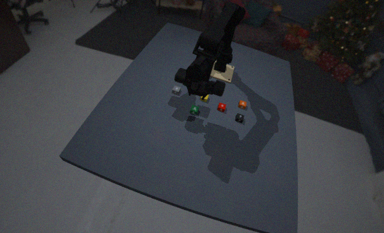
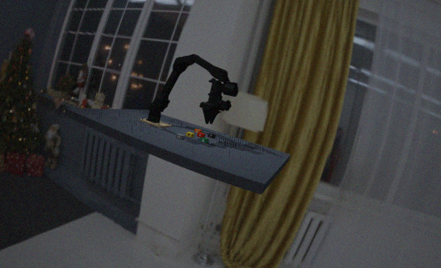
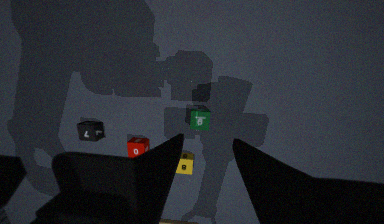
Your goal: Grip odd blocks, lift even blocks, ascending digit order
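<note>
Right now my gripper tip is 8 cm above the green block and 1 cm to the right of it. From my gripper tip the other things lie so: red block 12 cm to the left, 8 cm below, 6 cm behind; then grey block 10 cm to the right, 9 cm behind, 8 cm below; then yellow block 9 cm behind, 8 cm below, 4 cm to the left.
</note>
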